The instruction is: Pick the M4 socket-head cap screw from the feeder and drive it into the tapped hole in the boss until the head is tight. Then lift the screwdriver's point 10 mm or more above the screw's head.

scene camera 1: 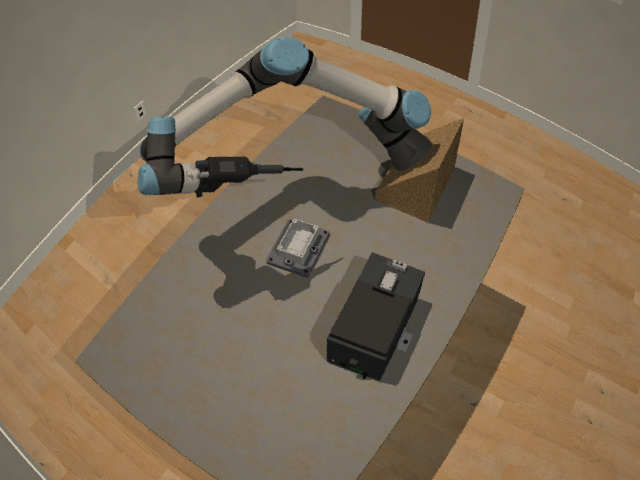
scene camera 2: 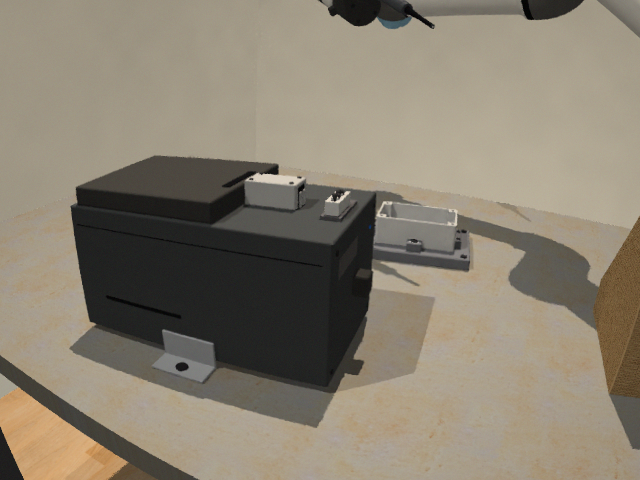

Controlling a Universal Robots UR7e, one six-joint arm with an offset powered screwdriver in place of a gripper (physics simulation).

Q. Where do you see a black screw feeder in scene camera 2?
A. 296,321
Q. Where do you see a grey base plate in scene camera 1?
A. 278,262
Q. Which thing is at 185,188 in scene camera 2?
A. A dark feeder cover.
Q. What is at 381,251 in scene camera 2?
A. A grey base plate.
